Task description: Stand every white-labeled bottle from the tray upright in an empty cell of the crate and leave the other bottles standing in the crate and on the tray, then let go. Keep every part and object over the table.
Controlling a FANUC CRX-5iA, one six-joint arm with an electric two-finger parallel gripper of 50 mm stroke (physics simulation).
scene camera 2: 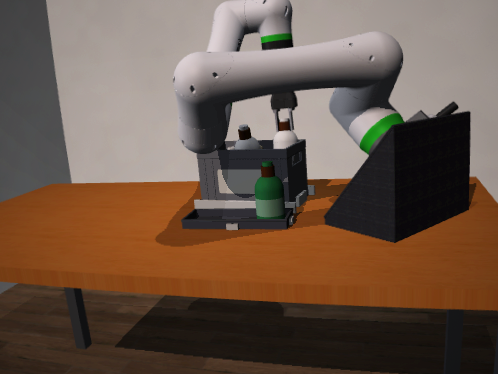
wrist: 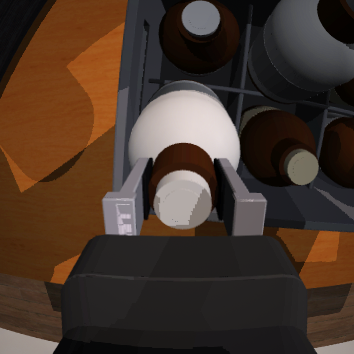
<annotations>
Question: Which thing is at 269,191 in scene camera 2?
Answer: A green bottle.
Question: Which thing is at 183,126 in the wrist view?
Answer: A white bottle.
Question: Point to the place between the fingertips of my gripper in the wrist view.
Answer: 182,176
</annotations>
